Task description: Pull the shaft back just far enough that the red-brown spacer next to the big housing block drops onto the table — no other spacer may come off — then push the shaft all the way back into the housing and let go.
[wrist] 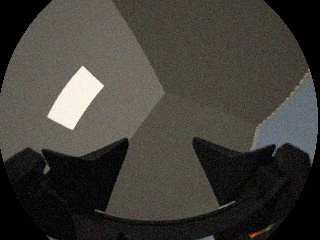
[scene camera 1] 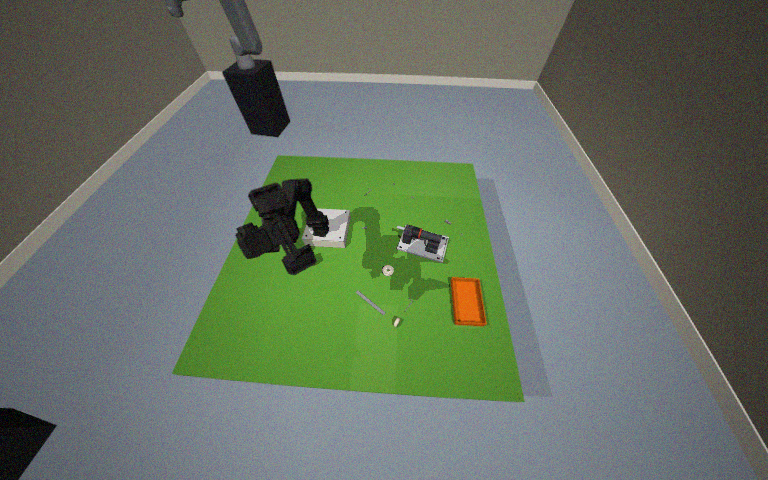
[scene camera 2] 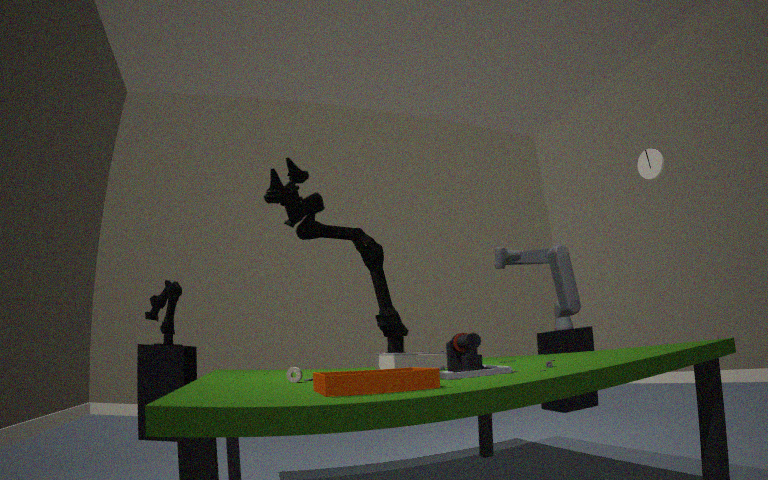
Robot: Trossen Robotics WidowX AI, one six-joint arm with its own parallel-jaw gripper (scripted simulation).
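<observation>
My gripper (scene camera 1: pixel 296 226) (scene camera 2: pixel 280 162) (wrist: pixel 161 141): open, holding nothing. Housing assembly (scene camera 2: pixel 468 364) (scene camera 1: pixel 432 246) in sight. Orange tray (scene camera 2: pixel 342 383) (scene camera 1: pixel 468 308) in sight.
</observation>
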